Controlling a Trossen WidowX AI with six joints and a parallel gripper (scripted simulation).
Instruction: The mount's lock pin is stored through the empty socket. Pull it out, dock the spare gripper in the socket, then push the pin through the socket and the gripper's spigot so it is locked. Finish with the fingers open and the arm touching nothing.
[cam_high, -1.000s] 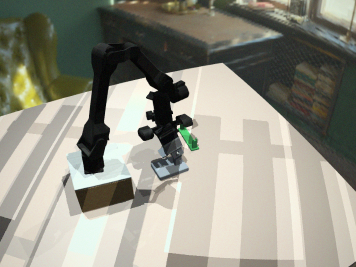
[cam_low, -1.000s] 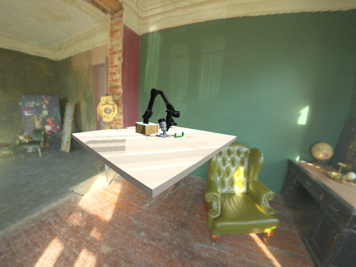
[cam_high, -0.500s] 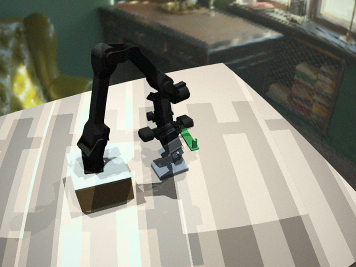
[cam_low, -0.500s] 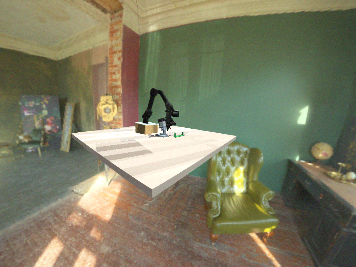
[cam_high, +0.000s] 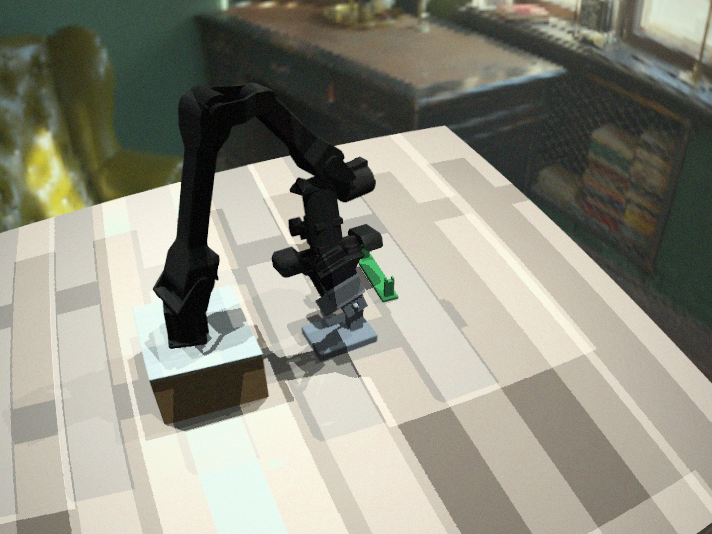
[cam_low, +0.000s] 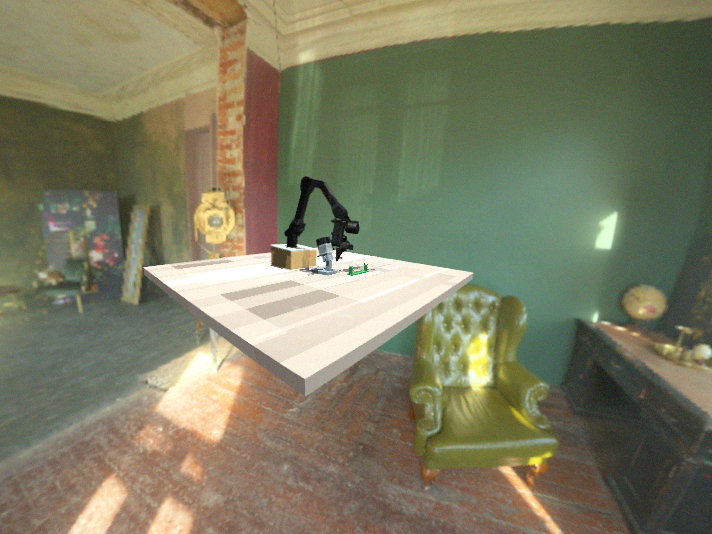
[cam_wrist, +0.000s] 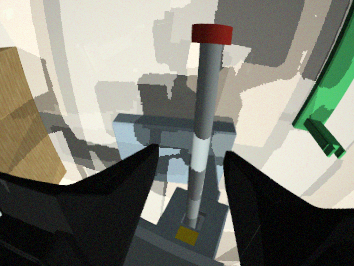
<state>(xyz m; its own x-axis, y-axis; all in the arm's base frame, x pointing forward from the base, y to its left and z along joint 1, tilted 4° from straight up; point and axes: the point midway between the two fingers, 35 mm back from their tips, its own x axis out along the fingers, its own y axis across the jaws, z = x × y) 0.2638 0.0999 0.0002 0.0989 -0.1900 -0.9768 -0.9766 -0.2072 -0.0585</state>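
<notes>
The grey mount is 5 cm to the right of my gripper tip. The rest, counted from my gripper tip: spare gripper (7 cm above, 5 cm to the right); then green rack (10 cm ahead, 9 cm to the left, 3 cm below).
</notes>
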